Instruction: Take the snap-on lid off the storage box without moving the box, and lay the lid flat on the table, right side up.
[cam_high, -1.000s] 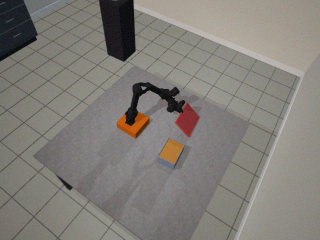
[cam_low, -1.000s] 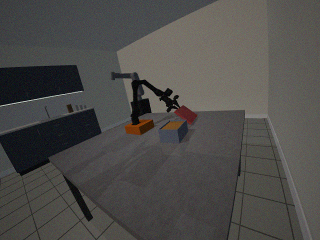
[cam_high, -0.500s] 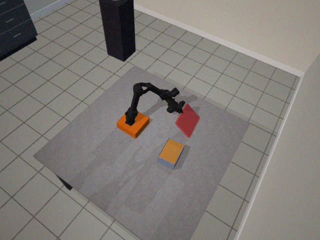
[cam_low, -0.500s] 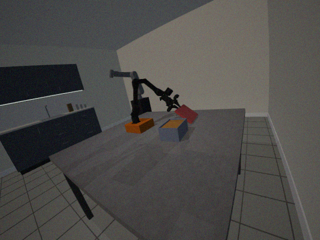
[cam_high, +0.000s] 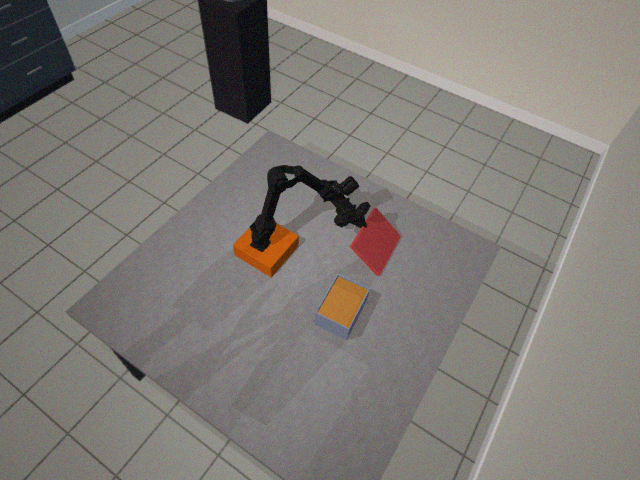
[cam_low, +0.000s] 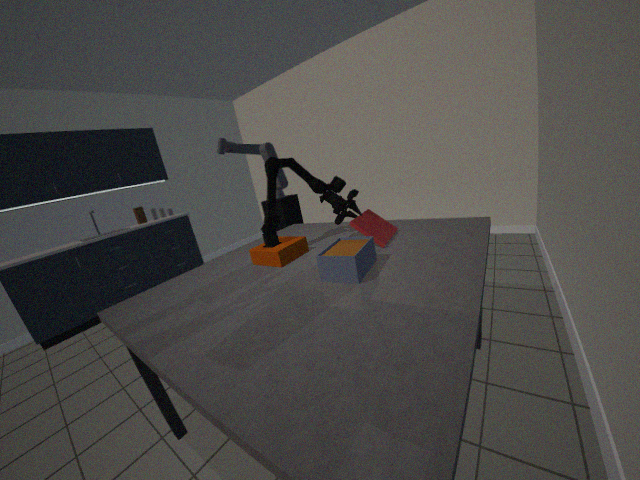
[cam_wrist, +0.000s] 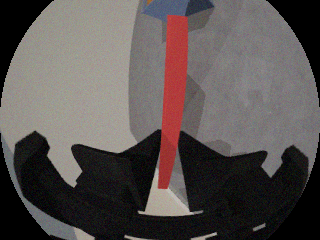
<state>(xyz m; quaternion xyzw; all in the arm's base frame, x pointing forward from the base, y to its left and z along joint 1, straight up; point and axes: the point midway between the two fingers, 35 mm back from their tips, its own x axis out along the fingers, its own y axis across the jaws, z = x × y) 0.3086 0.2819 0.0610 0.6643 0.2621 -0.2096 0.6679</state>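
The red lid lies 7 cm ahead of my gripper tip and 5 cm below it. From my gripper tip the other things lie so: storage box 9 cm ahead, 34 cm to the right, 7 cm below.
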